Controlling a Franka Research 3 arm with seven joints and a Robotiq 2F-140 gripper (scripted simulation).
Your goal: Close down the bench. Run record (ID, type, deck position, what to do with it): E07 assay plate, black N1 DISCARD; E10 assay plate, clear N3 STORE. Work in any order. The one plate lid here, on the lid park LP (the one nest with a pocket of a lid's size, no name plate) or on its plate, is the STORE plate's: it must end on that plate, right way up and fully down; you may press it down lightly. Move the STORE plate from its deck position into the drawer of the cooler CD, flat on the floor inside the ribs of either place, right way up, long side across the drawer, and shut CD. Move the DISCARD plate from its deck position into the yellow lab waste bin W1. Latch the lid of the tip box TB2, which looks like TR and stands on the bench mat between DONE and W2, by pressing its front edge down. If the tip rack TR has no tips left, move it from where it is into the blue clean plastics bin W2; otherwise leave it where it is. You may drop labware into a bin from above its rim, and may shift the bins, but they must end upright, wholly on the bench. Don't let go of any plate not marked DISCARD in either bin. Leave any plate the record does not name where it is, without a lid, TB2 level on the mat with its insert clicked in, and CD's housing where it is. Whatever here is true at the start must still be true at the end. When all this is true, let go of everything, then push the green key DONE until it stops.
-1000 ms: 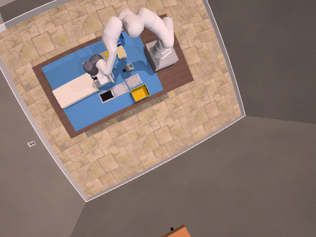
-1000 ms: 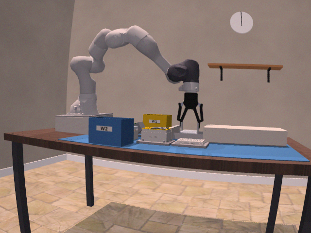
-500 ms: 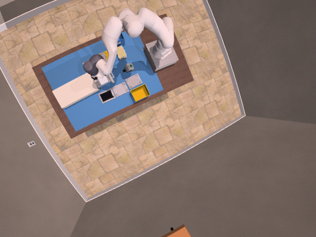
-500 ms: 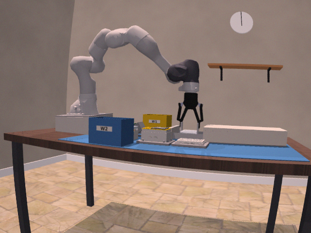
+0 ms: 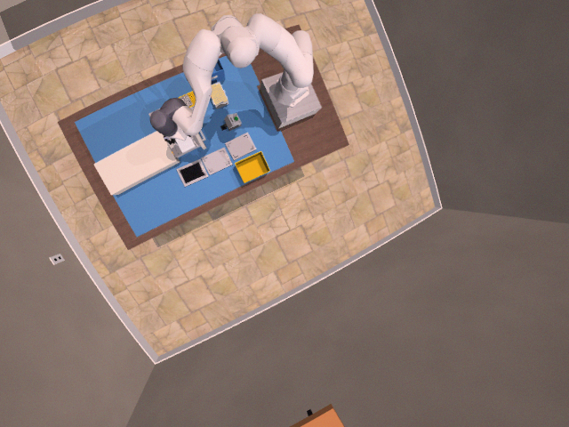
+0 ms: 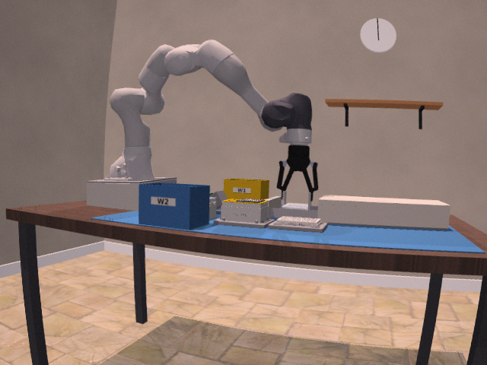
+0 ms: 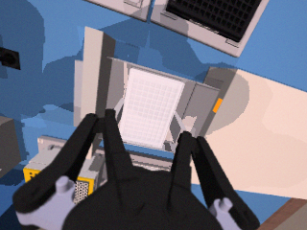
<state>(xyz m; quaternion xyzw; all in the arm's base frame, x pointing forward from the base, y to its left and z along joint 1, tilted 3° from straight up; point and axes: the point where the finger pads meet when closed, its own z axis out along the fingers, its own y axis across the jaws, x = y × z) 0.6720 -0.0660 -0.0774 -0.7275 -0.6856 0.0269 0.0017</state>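
Right now the white plate lid is 10 mm below my hand. From my hand the other things lie so: clear plate (190 mm to the right, 40 mm below, 30 mm ahead); then drawer (40 mm ahead, 30 mm below); then cooler CD (170 mm ahead, 30 mm below, 10 mm to the right).
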